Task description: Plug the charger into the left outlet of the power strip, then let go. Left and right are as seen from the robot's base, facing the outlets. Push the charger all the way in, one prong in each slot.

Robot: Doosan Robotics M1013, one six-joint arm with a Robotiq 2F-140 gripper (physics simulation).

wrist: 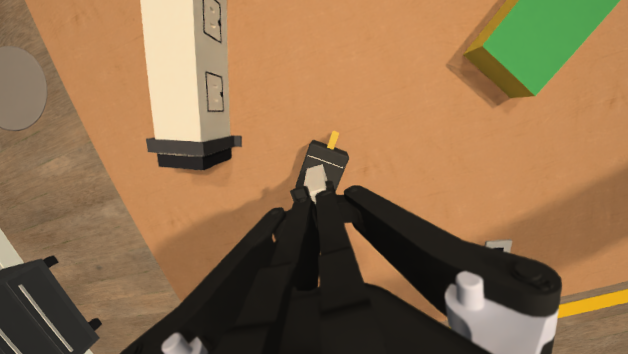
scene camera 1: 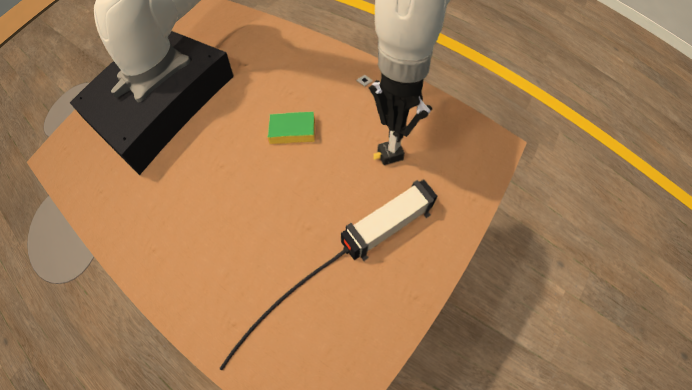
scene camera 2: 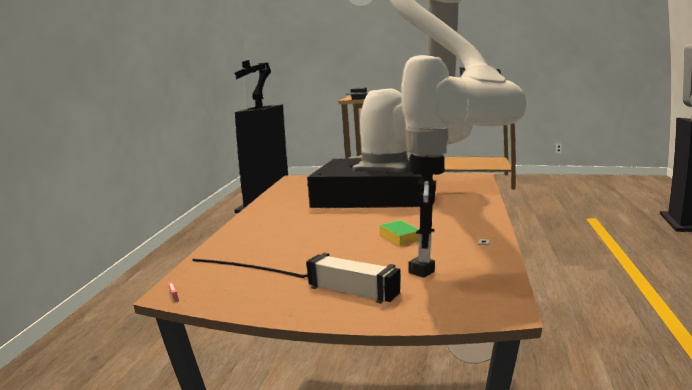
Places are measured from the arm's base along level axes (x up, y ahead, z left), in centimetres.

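Pixels of known places: gripper, fingertip midpoint: [wrist: 318,179] [scene camera 1: 394,147] [scene camera 2: 424,261]; arm's base, link origin: [scene camera 1: 152,69] [scene camera 2: 385,167].
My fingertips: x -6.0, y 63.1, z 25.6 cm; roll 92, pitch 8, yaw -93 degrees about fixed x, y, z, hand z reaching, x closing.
Observation:
Ahead of a thing's pixels: the offset from my fingertips to its top centre. "spot": to the spot under its first point.
The charger @(dx +0.0, dy -0.7, dz -1.3 cm) [scene camera 1: 391,154] [scene camera 2: 421,267] [wrist: 325,157], a small black block, sits on the table with a yellow prong showing; in the wrist view the prong points up and slightly right. My gripper [scene camera 1: 393,143] [scene camera 2: 424,253] [wrist: 318,179] is shut, its pale fingertips together over the charger's top, nothing between them; whether they touch it I cannot tell. The power strip @(dx +3.1, dy +9.8, dz -13.3 cm) [scene camera 1: 392,217] [scene camera 2: 347,276] [wrist: 172,70] lies apart from the charger. Its outlets show in the wrist view; the left outlet @(dx +1.2, dy +9.5, dz -9.9 cm) [wrist: 215,92] is nearest the black end cap and is empty. Both scene views hide the outlet face.
A green and yellow sponge @(dx -0.2, dy -21.3, dz -10.7 cm) [scene camera 1: 291,125] [scene camera 2: 399,230] [wrist: 545,45] lies on the base side. A black cord @(spot: dx -2.4, dy +5.3, dz -39.6 cm) [scene camera 1: 280,300] [scene camera 2: 245,266] runs from the strip's far end. A small grey square @(spot: dx -2.7, dy -19.5, dz +12.7 cm) [scene camera 1: 364,80] [scene camera 2: 483,242] and a pink piece @(dx -0.8, dy +26.3, dz -51.4 cm) [scene camera 2: 173,291] lie near table edges.

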